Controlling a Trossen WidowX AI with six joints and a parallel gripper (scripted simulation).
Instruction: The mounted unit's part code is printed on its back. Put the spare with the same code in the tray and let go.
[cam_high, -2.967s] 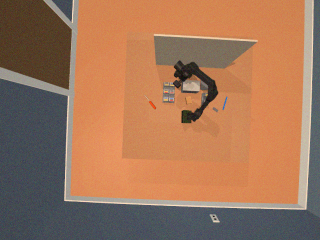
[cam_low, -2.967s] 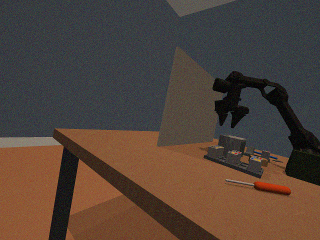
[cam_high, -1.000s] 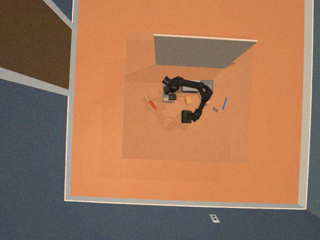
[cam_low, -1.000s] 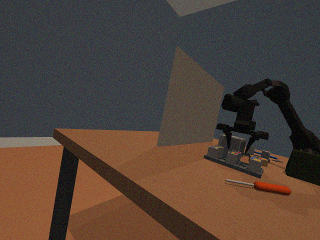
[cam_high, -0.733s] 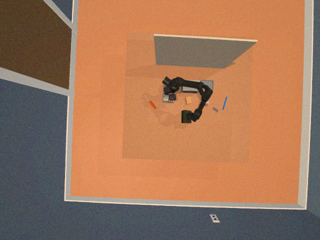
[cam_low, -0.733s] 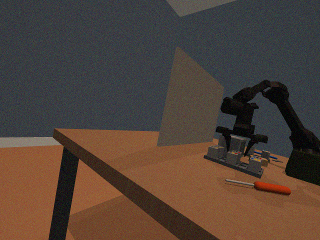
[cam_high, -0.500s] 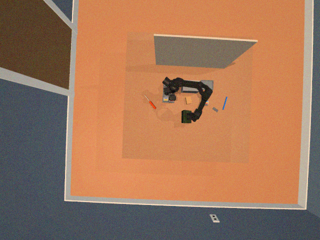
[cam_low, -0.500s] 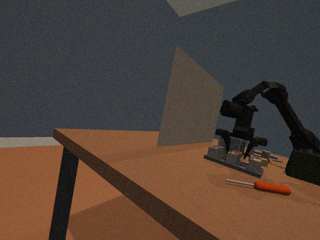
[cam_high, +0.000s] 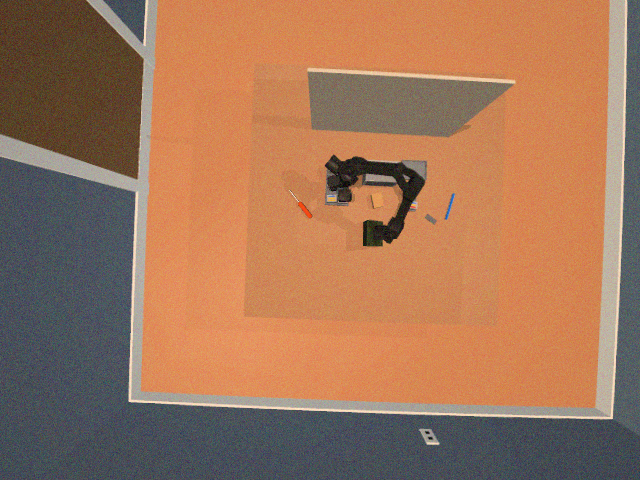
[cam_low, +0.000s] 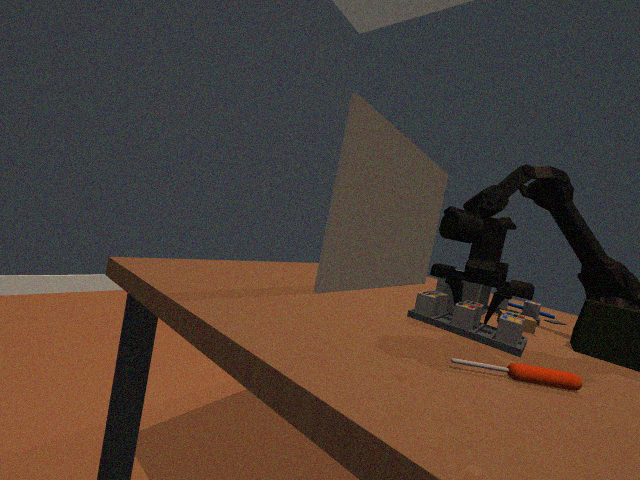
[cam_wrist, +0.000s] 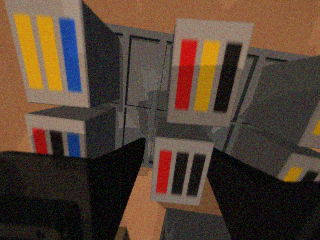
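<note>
My gripper tip is now 9 cm short of the dark grey tray, 36 cm to the left of it and 1 cm above it. From my gripper tip the other things lie so: grey mounted unit (5 cm ahead, 17 cm to the right, 3 cm above); small cardboard box (7 cm behind, 17 cm to the right); grey spare (2 cm above).
</note>
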